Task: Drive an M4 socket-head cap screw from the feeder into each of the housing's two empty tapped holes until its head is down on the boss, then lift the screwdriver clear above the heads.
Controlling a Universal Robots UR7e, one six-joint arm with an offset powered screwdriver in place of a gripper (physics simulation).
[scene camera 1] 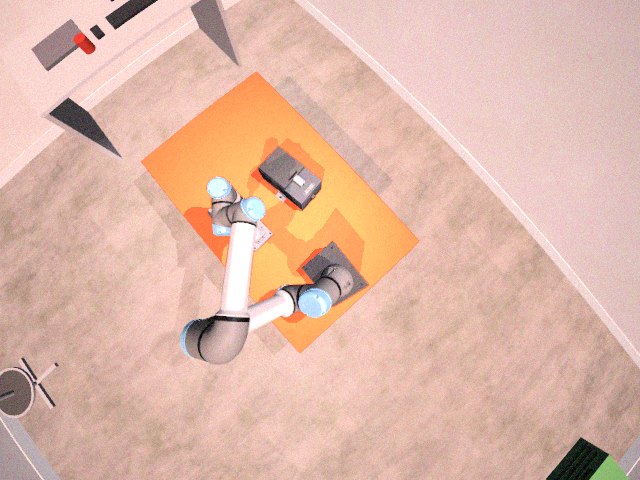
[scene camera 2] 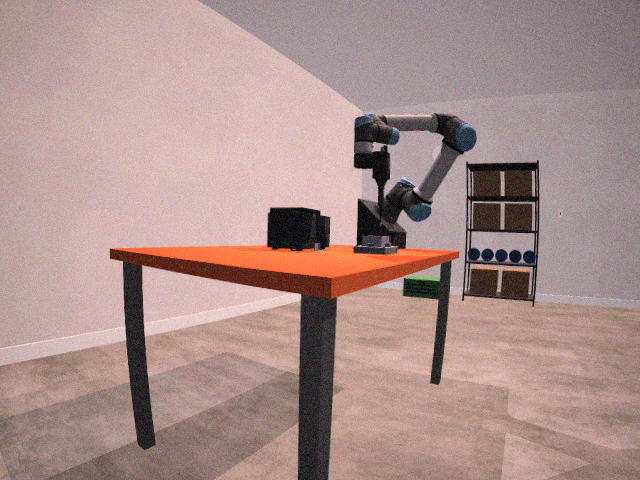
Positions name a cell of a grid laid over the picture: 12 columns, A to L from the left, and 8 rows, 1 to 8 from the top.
Scene:
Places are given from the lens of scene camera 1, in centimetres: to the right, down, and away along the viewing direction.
dark box-shaped screw feeder (scene camera 1: F4): -12, -24, 121

